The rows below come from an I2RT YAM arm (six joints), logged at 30 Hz.
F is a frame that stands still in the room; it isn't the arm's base.
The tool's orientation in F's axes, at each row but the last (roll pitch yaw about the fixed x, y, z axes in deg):
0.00 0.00 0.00
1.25 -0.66 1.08
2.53 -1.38 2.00
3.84 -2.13 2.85
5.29 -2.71 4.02
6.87 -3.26 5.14
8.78 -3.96 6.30
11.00 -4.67 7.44
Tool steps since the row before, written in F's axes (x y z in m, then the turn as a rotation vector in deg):
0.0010 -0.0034 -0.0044 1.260 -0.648 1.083
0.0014 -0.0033 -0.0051 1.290 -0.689 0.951
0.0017 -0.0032 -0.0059 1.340 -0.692 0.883
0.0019 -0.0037 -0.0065 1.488 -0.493 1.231
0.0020 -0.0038 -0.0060 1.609 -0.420 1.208
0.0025 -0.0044 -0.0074 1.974 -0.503 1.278
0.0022 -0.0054 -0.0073 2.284 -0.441 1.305
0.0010 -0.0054 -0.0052 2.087 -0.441 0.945
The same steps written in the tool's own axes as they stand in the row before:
0.0010 -0.0034 -0.0044 1.260 -0.648 1.083
0.0013 -0.0034 -0.0050 1.288 -0.693 0.952
0.0014 -0.0035 -0.0058 1.336 -0.700 0.883
0.0015 -0.0042 -0.0063 1.506 -0.486 1.211
0.0014 -0.0045 -0.0057 1.631 -0.425 1.176
0.0017 -0.0055 -0.0069 1.991 -0.533 1.239
0.0011 -0.0067 -0.0064 2.307 -0.506 1.240
-0.0001 -0.0064 -0.0041 2.083 -0.546 0.899

